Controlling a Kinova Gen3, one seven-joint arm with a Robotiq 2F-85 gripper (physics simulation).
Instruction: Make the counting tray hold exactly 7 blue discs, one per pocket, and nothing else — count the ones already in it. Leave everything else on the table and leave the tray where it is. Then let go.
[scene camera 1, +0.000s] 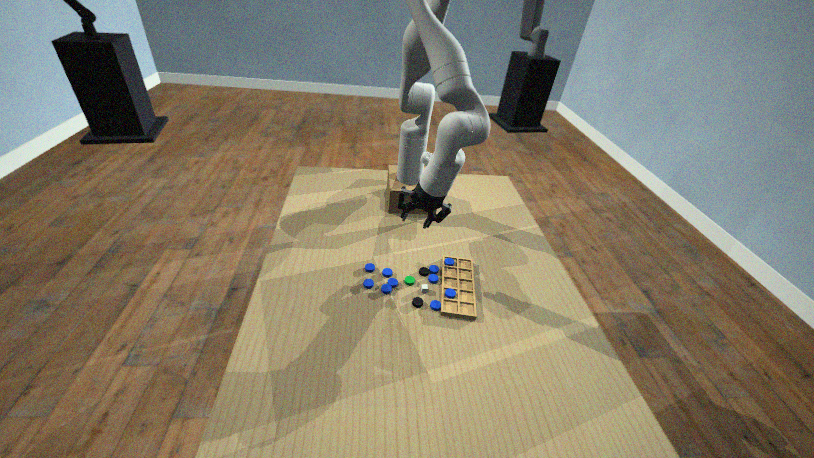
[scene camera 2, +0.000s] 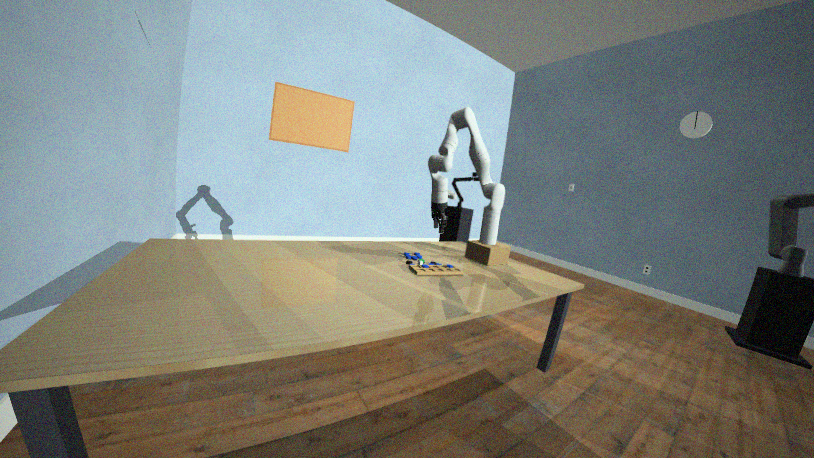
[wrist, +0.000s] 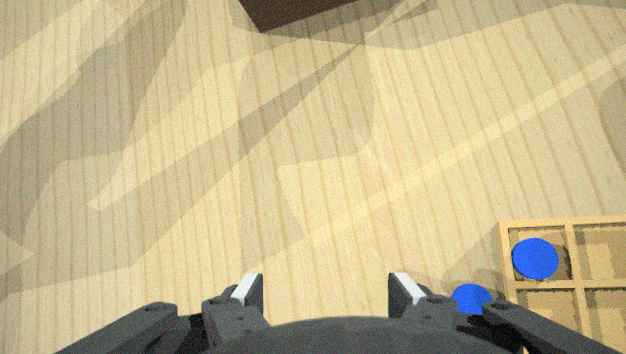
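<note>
The wooden counting tray (scene camera 1: 458, 315) (scene camera 2: 438, 274) (wrist: 506, 260) has two columns of five pockets. One blue disc (scene camera 1: 449, 262) (wrist: 535, 258) lies in the left column's far pocket, and another blue disc (scene camera 1: 450, 293) in its fourth pocket. Three blue discs (scene camera 1: 433, 268) (scene camera 1: 433, 278) (scene camera 1: 435, 305) lie on the table close to the tray's left side. Several more lie farther left, among them one blue disc (scene camera 1: 370, 267). My gripper (scene camera 1: 415, 222) (scene camera 2: 440, 229) (wrist: 325, 295) is open and empty, above the table between the robot's base and the discs. In the wrist view, it partly hides the tray.
A green disc (scene camera 1: 409, 280), a white cube (scene camera 1: 424, 288) and two black discs (scene camera 1: 424, 271) (scene camera 1: 417, 302) lie left of the tray. The arm's wooden base block (scene camera 1: 394, 199) (scene camera 2: 486, 253) stands at the table's far end. Shadows cross the table.
</note>
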